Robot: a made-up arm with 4 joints. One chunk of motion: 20 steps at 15 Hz.
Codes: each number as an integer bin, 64 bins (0 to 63) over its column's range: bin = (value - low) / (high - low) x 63, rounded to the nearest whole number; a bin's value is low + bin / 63 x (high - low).
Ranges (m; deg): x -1.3..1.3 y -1.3..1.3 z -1.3..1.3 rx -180..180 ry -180..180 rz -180..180
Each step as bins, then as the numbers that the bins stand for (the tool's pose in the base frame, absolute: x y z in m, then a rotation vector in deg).
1 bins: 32 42 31 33 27 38
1 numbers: 0.0206 0.4333 -0.0206 8.57 -25.71 37.14
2 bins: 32 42 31 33 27 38
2 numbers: 0.0206 0.4333 -0.0206 8.57 -25.71 37.14
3 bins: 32 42 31 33 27 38
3 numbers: 0.0206 0.4333 -0.0206 8.57 -25.71 37.14
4 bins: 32 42 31 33 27 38
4 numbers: 0.0206 0.4333 -0.0206 8.57 -25.71 37.14
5 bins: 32 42 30 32 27 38
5 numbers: 0.0206 0.4333 -0.0619 2.86 -25.71 37.14
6 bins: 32 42 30 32 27 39
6 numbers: 0.0206 0.4333 -0.0619 2.86 -25.71 42.86
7 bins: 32 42 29 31 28 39
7 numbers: 0.0206 0.4333 -0.1032 -2.86 -20.00 42.86
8 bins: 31 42 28 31 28 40
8 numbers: -0.0206 0.4333 -0.1444 -2.86 -20.00 48.57
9 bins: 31 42 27 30 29 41
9 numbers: -0.0206 0.4333 -0.1857 -8.57 -14.29 54.29
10 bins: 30 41 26 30 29 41
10 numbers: -0.0619 0.3921 -0.2270 -8.57 -14.29 54.29
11 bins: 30 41 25 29 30 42
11 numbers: -0.0619 0.3921 -0.2683 -14.29 -8.57 60.00
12 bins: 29 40 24 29 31 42
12 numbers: -0.1032 0.3508 -0.3095 -14.29 -2.86 60.00
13 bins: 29 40 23 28 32 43
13 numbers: -0.1032 0.3508 -0.3508 -20.00 2.86 65.71
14 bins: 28 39 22 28 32 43
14 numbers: -0.1444 0.3095 -0.3921 -20.00 2.86 65.71
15 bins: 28 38 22 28 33 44
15 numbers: -0.1444 0.2683 -0.3921 -20.00 8.57 71.43
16 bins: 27 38 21 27 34 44
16 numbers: -0.1857 0.2683 -0.4333 -25.71 14.29 71.43
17 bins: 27 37 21 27 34 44
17 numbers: -0.1857 0.2270 -0.4333 -25.71 14.29 71.43
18 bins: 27 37 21 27 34 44
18 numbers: -0.1857 0.2270 -0.4333 -25.71 14.29 71.43
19 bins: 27 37 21 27 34 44
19 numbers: -0.1857 0.2270 -0.4333 -25.71 14.29 71.43
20 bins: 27 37 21 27 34 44
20 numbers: -0.1857 0.2270 -0.4333 -25.71 14.29 71.43
